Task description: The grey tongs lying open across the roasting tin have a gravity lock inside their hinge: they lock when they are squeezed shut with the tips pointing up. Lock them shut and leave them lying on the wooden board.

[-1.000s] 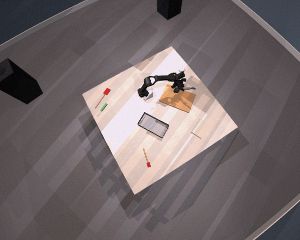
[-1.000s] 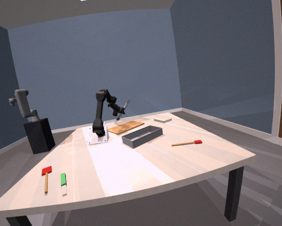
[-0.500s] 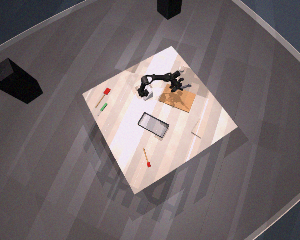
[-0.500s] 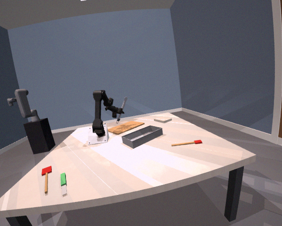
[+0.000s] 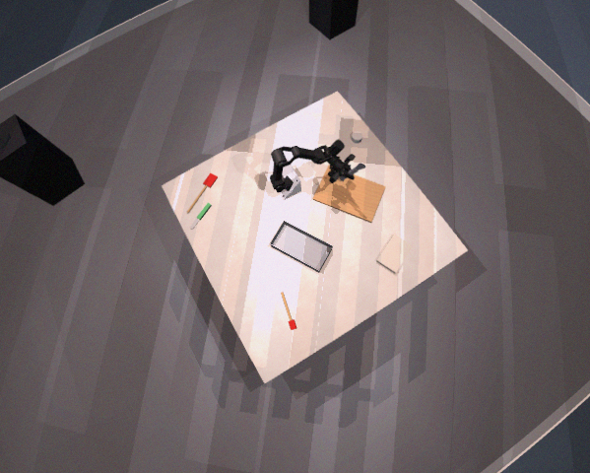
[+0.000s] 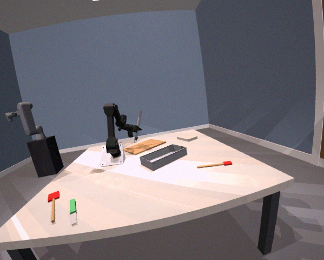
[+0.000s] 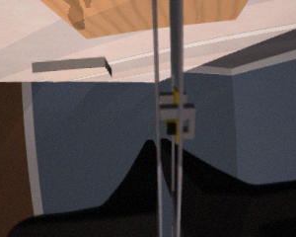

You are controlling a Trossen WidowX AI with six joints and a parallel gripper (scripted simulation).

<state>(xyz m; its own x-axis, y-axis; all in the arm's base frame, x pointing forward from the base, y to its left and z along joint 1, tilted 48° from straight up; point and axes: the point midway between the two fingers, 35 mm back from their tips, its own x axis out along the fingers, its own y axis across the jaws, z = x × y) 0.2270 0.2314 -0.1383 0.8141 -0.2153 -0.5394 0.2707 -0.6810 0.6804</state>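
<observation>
The wooden board is 160 mm below my gripper tip and 10 mm to the right of it. Also, from my gripper tip: flat white slab: 430 mm ahead, 160 mm below, 40 mm to the right; roasting tin: 420 mm to the right, 140 mm below, 90 mm ahead; white disc: 270 mm to the left, 260 mm behind, 150 mm below.
</observation>
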